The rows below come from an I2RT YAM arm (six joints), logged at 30 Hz.
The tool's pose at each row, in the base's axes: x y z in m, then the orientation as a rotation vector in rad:
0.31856, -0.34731, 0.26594, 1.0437, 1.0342, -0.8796
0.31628, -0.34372, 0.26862, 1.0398, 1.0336, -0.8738
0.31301, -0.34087, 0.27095, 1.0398, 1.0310, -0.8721
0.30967, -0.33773, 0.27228, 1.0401, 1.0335, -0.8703
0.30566, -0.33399, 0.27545, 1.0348, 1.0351, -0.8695
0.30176, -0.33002, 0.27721, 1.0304, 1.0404, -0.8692
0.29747, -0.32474, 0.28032, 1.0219, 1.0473, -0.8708
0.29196, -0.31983, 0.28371, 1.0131, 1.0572, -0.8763
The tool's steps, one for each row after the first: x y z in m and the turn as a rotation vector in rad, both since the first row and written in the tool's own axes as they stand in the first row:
-0.00352, -0.00046, -0.00356, -0.0059, -0.0008, 0.0033
-0.00692, -0.00213, -0.00670, -0.0063, -0.0022, 0.0058
-0.00942, -0.00404, -0.01030, -0.0075, 0.0003, 0.0058
-0.01391, -0.00594, -0.01434, -0.0121, -0.0010, 0.0041
-0.01704, -0.00803, -0.01879, -0.0165, 0.0008, 0.0002
-0.02169, -0.00979, -0.02438, -0.0232, 0.0012, -0.0069
-0.02692, -0.01271, -0.02987, -0.0285, 0.0026, -0.0185

